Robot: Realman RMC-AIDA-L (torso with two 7-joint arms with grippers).
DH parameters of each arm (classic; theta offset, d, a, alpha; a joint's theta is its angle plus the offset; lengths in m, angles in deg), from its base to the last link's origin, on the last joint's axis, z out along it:
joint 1: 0 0.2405 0 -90
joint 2: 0 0 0 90
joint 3: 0 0.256 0 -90
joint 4: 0 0 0 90
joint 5: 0 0.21 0 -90
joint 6: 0 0 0 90
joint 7: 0 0.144 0 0
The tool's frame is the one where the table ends.
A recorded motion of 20 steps. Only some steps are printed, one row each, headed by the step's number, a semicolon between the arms.
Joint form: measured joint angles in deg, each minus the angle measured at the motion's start. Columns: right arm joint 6, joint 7, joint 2, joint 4, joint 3, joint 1, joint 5; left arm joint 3, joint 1, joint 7, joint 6, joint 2, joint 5, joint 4.
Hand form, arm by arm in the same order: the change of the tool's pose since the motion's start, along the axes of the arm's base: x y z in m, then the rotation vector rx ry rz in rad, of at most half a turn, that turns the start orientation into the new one. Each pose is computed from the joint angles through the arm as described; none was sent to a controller.
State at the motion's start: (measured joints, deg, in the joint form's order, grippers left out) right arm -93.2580 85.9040 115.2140 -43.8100 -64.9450 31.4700 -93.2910; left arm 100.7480 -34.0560 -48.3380 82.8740 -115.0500 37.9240 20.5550
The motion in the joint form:
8: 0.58 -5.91 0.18 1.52 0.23 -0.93 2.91; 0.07 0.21 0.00 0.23 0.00 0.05 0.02
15: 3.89 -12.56 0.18 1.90 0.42 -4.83 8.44; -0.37 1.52 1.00 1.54 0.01 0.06 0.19
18: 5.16 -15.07 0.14 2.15 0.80 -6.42 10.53; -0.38 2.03 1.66 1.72 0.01 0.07 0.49
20: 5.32 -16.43 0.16 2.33 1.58 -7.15 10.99; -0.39 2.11 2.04 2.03 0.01 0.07 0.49
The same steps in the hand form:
8: 0.0037 -0.0012 0.0004 0.0688 0.0421 0.0382; -0.0008 -0.0013 0.0000 -0.0026 -0.0014 -0.0004
15: 0.0207 -0.0028 0.0080 0.2170 0.0864 0.0158; -0.0056 -0.0068 0.0026 0.0098 -0.0159 -0.0034
18: 0.0291 -0.0036 0.0122 0.2785 0.0986 -0.0012; -0.0069 -0.0086 0.0031 0.0189 -0.0165 -0.0083
20: 0.0339 -0.0047 0.0150 0.3080 0.1022 -0.0065; -0.0069 -0.0094 0.0034 0.0224 -0.0183 -0.0145

